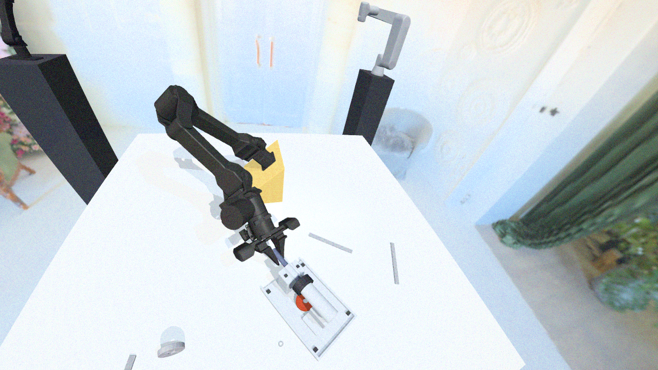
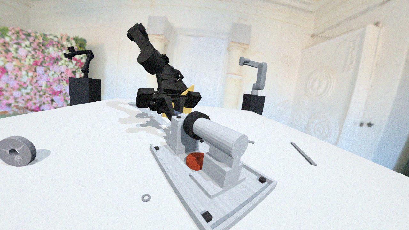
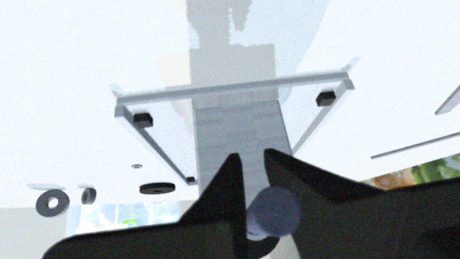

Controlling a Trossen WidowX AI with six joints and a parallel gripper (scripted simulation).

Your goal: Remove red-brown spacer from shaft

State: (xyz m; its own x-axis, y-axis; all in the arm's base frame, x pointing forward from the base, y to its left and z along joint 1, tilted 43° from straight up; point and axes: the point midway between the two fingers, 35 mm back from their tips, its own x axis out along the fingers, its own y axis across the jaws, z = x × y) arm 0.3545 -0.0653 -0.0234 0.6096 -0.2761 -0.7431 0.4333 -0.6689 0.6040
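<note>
Now: the blue-grey shaft 50 mm ahead of my gripper tip, 30 mm above it and 20 mm to the left of it. From my gripper tip the other things lie so: grey disc (270 mm to the right, 140 mm ahead, 30 mm below); black spacer (90 mm ahead, 40 mm to the left, 30 mm above); red-brown spacer (110 mm ahead, 50 mm to the left, 40 mm below).
</note>
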